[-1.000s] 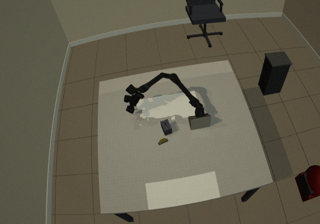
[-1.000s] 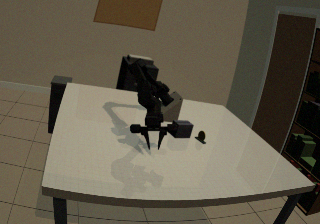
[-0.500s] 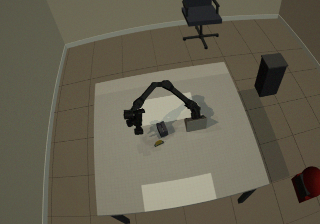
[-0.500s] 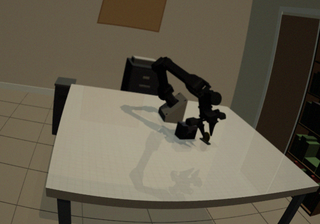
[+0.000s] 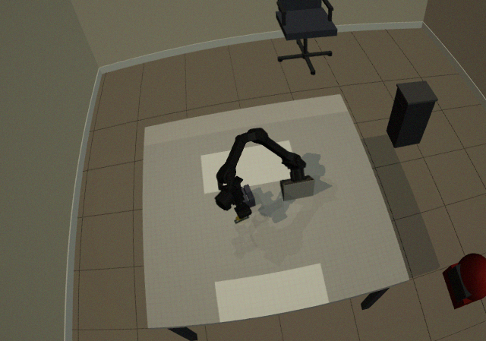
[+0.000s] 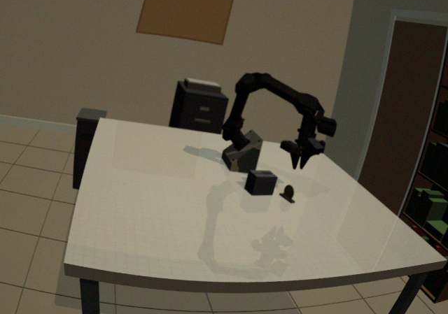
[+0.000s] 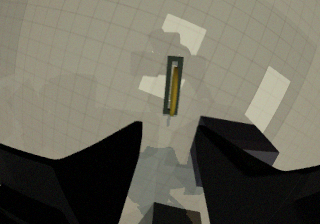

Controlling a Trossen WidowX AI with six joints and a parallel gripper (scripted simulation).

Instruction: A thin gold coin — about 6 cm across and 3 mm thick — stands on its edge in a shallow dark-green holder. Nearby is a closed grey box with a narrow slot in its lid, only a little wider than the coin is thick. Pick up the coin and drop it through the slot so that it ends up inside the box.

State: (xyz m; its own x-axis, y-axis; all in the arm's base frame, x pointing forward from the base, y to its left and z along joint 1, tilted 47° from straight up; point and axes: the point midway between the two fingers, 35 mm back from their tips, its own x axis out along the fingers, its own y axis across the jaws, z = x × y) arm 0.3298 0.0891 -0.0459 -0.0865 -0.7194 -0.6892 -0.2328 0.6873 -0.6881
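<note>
My gripper tip is 10 cm above the gold coin and 1 cm to the left of it.
</note>
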